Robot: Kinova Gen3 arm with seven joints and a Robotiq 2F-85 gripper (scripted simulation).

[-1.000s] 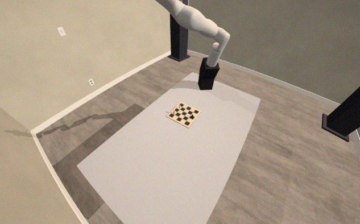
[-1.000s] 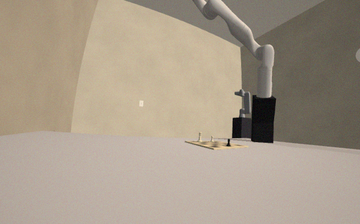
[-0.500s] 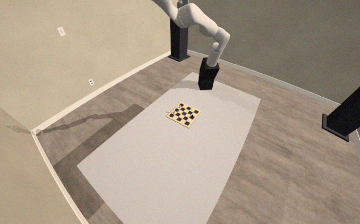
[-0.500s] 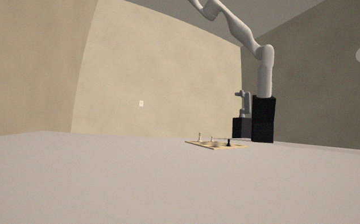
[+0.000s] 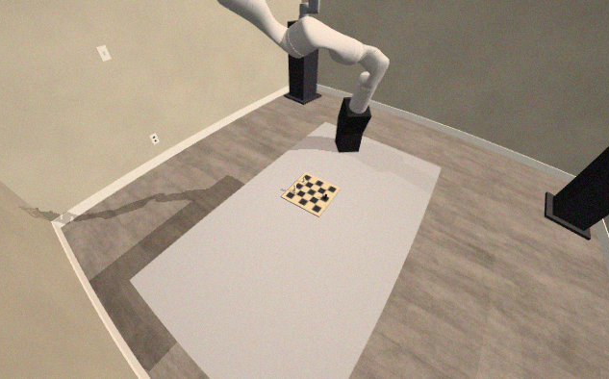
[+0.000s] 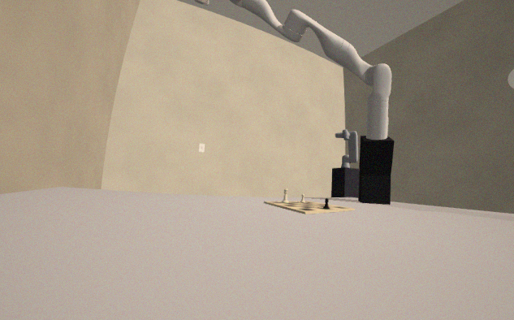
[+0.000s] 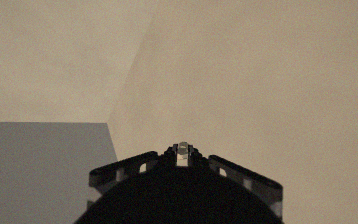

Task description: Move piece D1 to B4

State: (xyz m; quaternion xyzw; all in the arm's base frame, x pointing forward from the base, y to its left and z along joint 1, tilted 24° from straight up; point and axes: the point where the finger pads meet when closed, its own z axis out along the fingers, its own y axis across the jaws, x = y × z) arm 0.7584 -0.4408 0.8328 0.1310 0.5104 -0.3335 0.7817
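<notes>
The white chess piece lies 10 mm ahead of my hand. The rest, counted from my hand: chessboard: 980 mm below, 580 mm behind, 220 mm to the left; then black chess piece: 960 mm below, 590 mm behind, 300 mm to the left.
</notes>
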